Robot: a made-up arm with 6 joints. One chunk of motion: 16 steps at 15 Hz.
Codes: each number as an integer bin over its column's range. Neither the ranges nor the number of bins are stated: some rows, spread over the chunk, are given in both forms.
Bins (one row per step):
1: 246 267 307 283 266 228
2: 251 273 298 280 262 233
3: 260 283 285 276 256 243
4: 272 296 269 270 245 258
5: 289 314 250 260 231 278
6: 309 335 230 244 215 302
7: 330 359 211 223 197 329
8: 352 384 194 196 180 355
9: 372 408 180 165 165 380
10: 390 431 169 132 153 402
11: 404 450 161 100 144 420
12: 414 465 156 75 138 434
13: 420 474 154 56 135 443
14: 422 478 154 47 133 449
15: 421 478 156 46 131 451
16: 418 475 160 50 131 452
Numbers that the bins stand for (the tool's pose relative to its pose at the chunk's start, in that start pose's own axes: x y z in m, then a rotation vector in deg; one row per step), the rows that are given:
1: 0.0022 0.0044 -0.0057 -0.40 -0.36 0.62
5: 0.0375 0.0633 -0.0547 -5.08 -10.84 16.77
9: 0.1058 0.1810 -0.1150 -24.42 -30.60 49.70
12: 0.1403 0.2524 -0.1357 -42.74 -38.68 67.14
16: 0.1436 0.2649 -0.1322 -47.82 -40.78 72.95
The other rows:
2: 0.0063 0.0119 -0.0134 -1.01 -1.55 2.23
3: 0.0137 0.0244 -0.0246 -1.83 -3.35 5.46
4: 0.0236 0.0407 -0.0384 -3.05 -6.64 10.31
6: 0.0540 0.0896 -0.0720 -8.34 -15.63 24.51
7: 0.0712 0.1196 -0.0883 -12.61 -21.02 33.23
8: 0.0893 0.1509 -0.1030 -18.11 -26.11 41.63
10: 0.1205 0.2098 -0.1245 -31.14 -34.19 56.80
11: 0.1321 0.2336 -0.1314 -37.65 -36.88 62.62
13: 0.1452 0.2637 -0.1374 -46.60 -39.58 70.04
14: 0.1468 0.2687 -0.1374 -48.43 -40.18 71.98
15: 0.1460 0.2687 -0.1357 -48.64 -40.78 72.63

